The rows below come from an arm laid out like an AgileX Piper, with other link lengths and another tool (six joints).
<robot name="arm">
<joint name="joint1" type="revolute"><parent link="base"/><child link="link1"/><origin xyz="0 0 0.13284"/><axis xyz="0 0 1"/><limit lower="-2.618" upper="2.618"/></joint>
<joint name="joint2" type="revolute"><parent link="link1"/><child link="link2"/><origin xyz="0 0 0"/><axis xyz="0 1 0"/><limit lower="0" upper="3.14"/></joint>
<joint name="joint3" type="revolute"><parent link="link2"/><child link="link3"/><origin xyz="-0.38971 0 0.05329"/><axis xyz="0 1 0"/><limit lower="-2.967" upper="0"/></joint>
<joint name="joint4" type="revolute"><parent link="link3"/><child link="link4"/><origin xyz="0.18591 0 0.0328"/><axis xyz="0.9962 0 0.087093"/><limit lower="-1.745" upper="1.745"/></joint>
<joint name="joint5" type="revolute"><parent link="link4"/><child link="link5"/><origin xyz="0 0 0"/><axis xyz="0 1 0"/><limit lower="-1.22" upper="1.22"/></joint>
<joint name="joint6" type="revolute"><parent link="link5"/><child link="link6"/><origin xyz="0.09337 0 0.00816"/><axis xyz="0.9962 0 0.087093"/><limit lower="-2.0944" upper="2.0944"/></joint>
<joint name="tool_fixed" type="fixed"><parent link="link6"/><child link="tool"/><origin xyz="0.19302 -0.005 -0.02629" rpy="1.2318 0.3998 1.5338"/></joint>
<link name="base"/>
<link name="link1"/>
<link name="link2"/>
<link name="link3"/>
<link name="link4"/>
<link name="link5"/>
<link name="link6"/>
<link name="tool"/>
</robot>
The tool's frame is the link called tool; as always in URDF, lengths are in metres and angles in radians.
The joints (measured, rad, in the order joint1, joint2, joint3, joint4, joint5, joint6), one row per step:
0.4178 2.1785 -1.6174 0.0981 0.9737 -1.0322
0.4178 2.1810 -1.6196 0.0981 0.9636 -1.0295
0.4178 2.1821 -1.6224 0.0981 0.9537 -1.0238
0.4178 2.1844 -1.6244 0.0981 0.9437 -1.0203
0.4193 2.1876 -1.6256 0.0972 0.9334 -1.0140
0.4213 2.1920 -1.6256 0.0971 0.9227 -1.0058
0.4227 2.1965 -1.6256 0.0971 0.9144 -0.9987
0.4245 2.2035 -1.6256 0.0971 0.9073 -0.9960
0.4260 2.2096 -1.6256 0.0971 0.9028 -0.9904
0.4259 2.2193 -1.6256 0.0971 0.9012 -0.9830
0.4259 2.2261 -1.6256 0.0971 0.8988 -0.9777
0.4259 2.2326 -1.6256 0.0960 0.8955 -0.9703
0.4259 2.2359 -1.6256 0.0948 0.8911 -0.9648
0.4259 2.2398 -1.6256 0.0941 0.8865 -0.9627
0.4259 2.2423 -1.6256 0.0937 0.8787 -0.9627
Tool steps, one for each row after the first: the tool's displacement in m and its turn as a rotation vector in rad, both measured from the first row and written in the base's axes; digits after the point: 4 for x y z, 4 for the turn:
0.0031 0.0013 -0.0006 0.0038 -0.0088 -0.0035
0.0063 0.0027 -0.0003 0.0086 -0.0188 -0.0100
0.0093 0.0039 -0.0008 0.0125 -0.0273 -0.0144
0.0118 0.0055 -0.0018 0.0154 -0.0345 -0.0195
0.0137 0.0074 -0.0036 0.0183 -0.0393 -0.0265
0.0150 0.0087 -0.0055 0.0203 -0.0419 -0.0328
0.0160 0.0100 -0.0087 0.0204 -0.0418 -0.0343
0.0162 0.0110 -0.0115 0.0201 -0.0396 -0.0387
0.0156 0.0108 -0.0161 0.0173 -0.0314 -0.0462
0.0155 0.0109 -0.0193 0.0158 -0.0268 -0.0516
0.0156 0.0108 -0.0223 0.0141 -0.0234 -0.0587
0.0164 0.0109 -0.0238 0.0140 -0.0242 -0.0638
0.0173 0.0110 -0.0255 0.0137 -0.0249 -0.0659
0.0192 0.0117 -0.0265 0.0154 -0.0299 -0.0663

